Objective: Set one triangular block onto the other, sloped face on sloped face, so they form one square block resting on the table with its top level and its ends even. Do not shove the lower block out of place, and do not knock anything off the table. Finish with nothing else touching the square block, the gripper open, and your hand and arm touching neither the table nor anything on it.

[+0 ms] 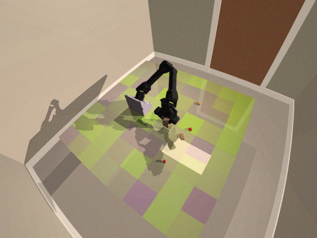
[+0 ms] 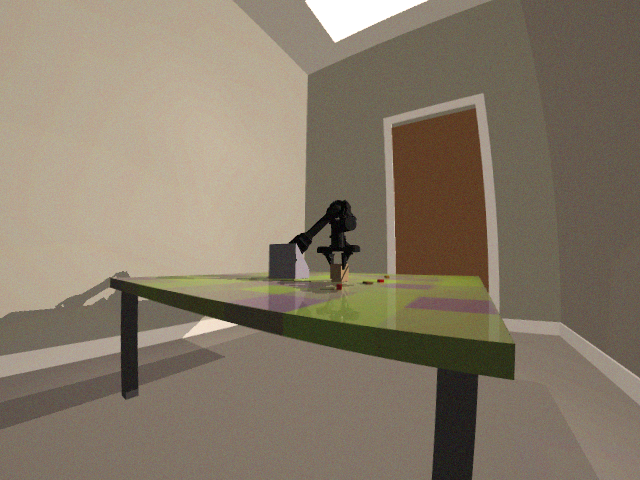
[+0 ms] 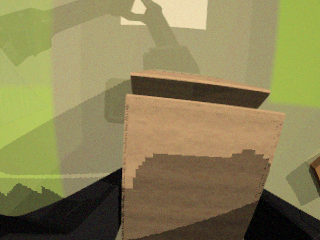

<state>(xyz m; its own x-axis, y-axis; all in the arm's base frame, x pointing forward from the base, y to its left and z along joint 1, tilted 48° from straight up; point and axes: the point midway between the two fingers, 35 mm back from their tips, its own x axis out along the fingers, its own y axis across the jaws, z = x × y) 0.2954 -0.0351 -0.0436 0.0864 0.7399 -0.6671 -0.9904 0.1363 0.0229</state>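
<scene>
The brown triangular block is 3 cm to the left of my gripper tip and 3 cm below it. The rest, counted from my gripper tip: orange piece 33 cm to the left, 13 cm ahead, 5 cm below; tan triangular block 1 cm above; brown block 14 cm ahead, 5 cm below, 3 cm to the right.
</scene>
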